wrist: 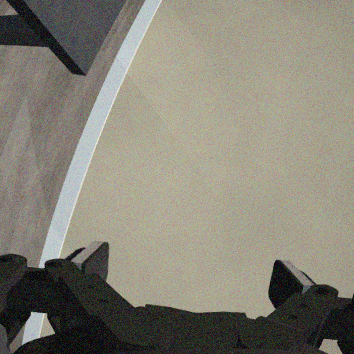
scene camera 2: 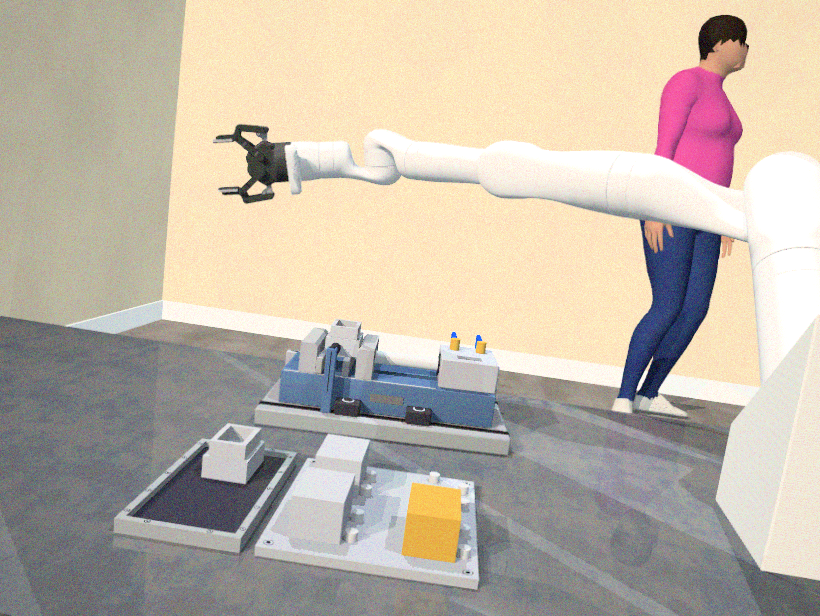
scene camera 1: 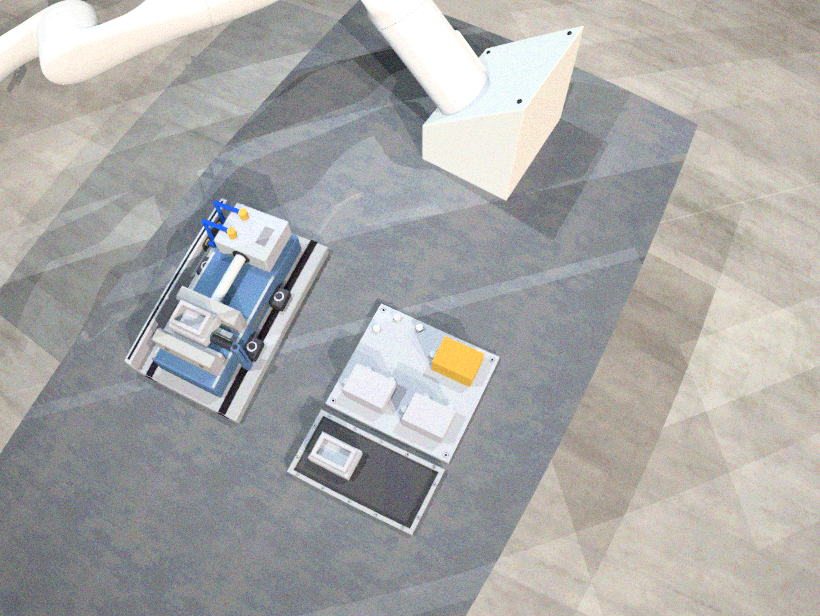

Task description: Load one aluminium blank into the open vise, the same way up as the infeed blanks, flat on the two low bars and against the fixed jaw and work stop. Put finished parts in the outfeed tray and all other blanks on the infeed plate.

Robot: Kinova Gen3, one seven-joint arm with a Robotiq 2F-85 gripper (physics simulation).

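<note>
The blue vise [scene camera 1: 257, 291] [scene camera 2: 450, 403] holds a pale part with an open-topped pocket [scene camera 1: 192, 322] [scene camera 2: 346, 331] between its two jaws, beside the blue work stop [scene camera 1: 242, 356] [scene camera 2: 328, 381]; whether the jaws touch it is unclear. Two plain pale blanks [scene camera 1: 369, 385] [scene camera 1: 428, 416] [scene camera 2: 343, 452] [scene camera 2: 319, 500] sit on the infeed plate [scene camera 1: 375, 350] [scene camera 2: 377, 547]. A pocketed part [scene camera 1: 334, 455] [scene camera 2: 228, 460] sits pocket up in one end of the outfeed tray [scene camera 1: 391, 490] [scene camera 2: 188, 507]. My gripper [scene camera 2: 226, 165] [wrist: 190, 270] is open and empty, high above and away from the vise and plates.
An orange block [scene camera 1: 457, 360] [scene camera 2: 432, 520] stands on the infeed plate among short pins. Two blue-and-orange fittings stand on the vise's rear housing [scene camera 1: 263, 235] [scene camera 2: 468, 369]. A person in pink [scene camera 2: 701, 125] stands behind the table near the arm. The wrist view shows wall and floor.
</note>
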